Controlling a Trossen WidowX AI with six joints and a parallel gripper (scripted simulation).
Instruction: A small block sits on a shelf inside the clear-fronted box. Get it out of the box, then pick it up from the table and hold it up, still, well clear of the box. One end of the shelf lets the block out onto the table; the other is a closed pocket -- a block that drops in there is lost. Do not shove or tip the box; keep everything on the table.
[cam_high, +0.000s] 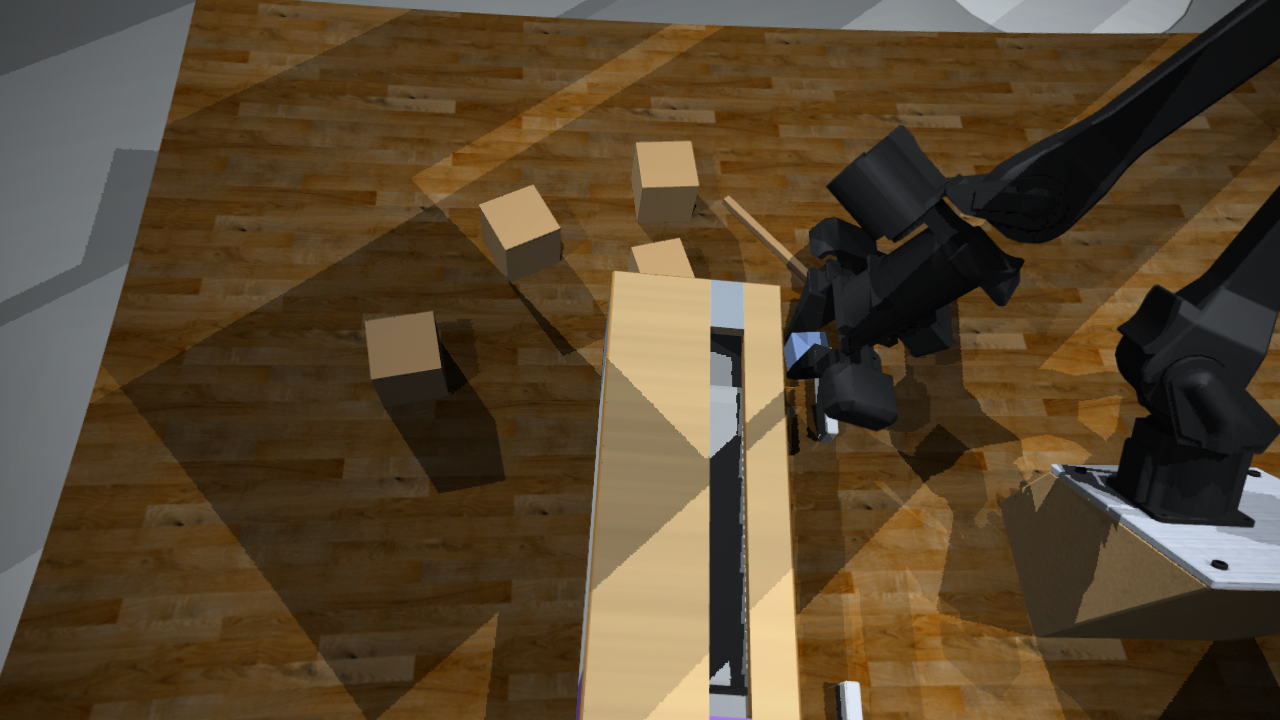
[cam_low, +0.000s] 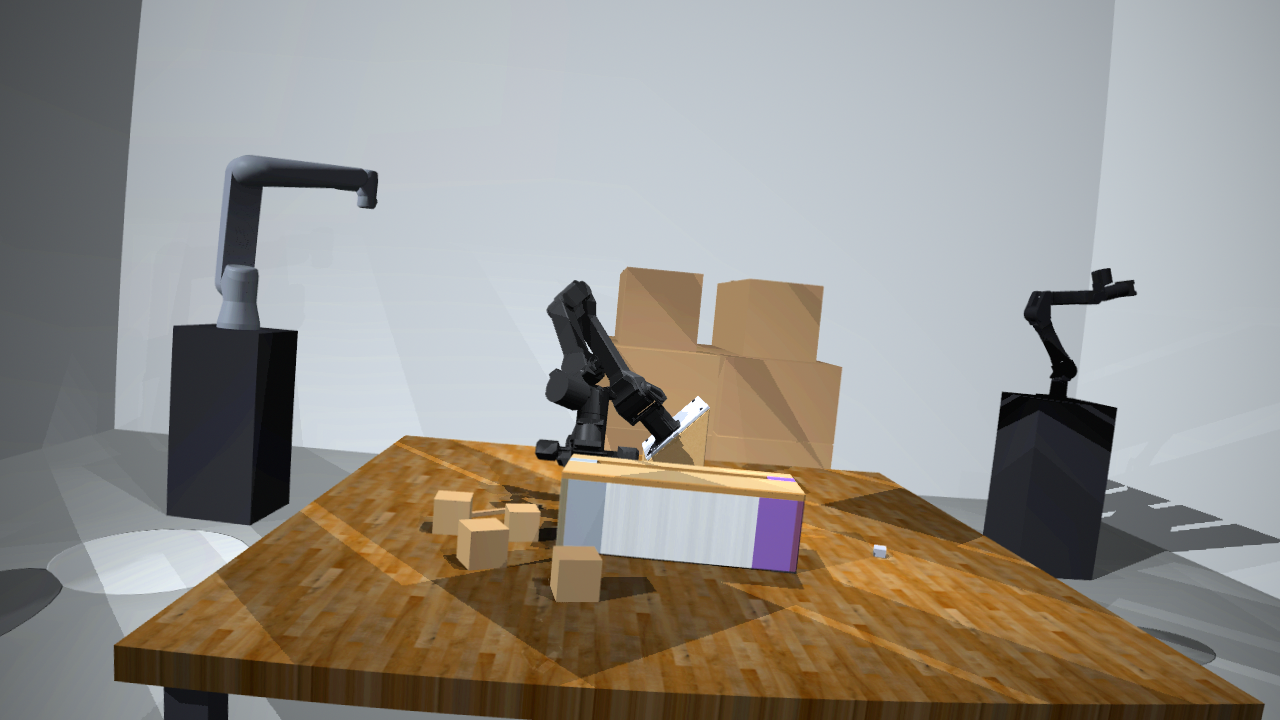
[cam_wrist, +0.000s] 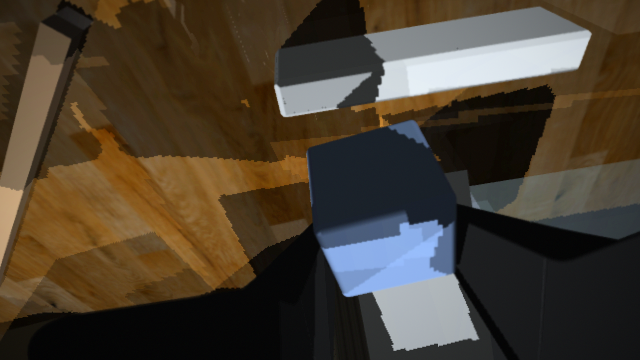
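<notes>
The small blue block lies 2 cm behind my gripper tip and 1 cm above it. From my gripper tip the other things lie so: long box: 7 cm ahead, 17 cm to the left, 2 cm above; thin wooden stick: 1 cm behind, 15 cm to the right, 4 cm below; small grey piece: 5 cm ahead, 53 cm to the left, 3 cm below.
</notes>
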